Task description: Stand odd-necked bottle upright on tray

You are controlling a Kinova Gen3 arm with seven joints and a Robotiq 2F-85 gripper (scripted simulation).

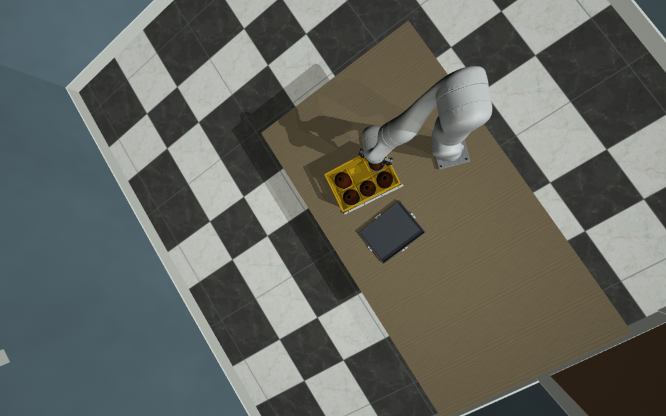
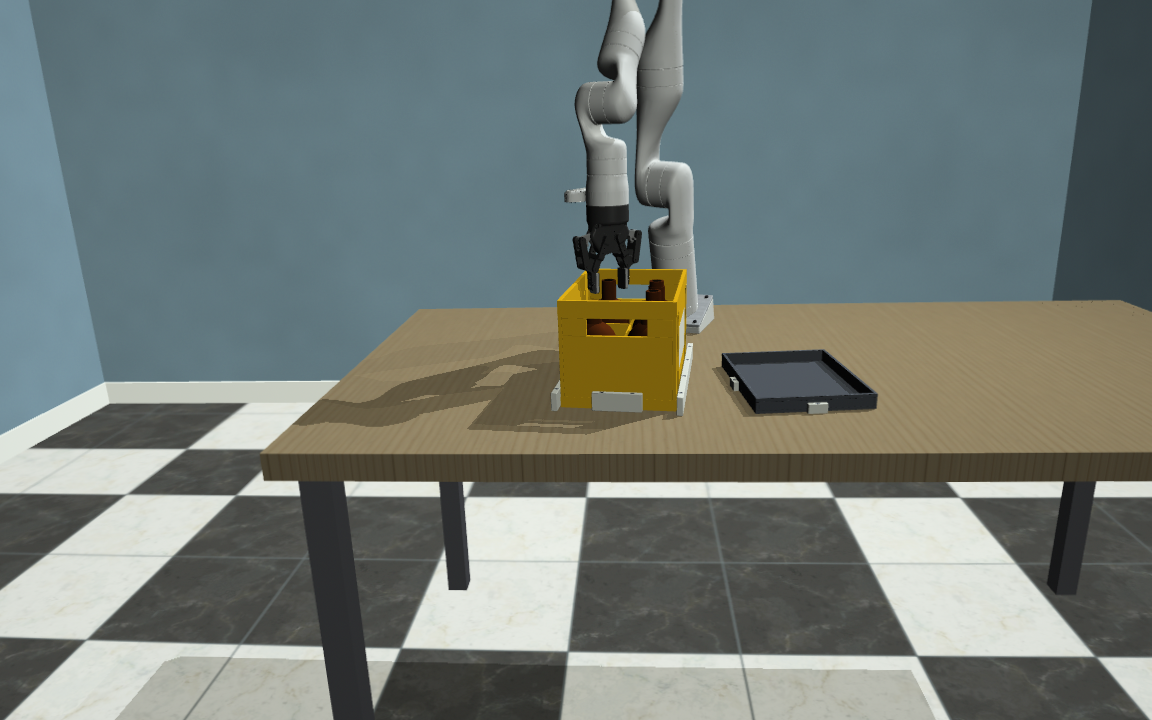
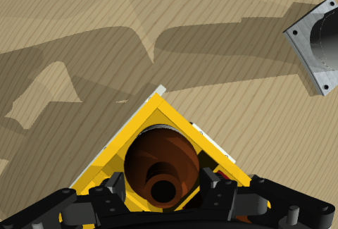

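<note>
My gripper is now 30 mm short of the brown bottle, 80 mm to the right of it and 70 mm above it. From my hand the other things lie so: yellow crate (100 mm ahead, 20 mm to the left, 70 mm below); dark tray (180 mm ahead, 280 mm to the left, 150 mm below).
</note>
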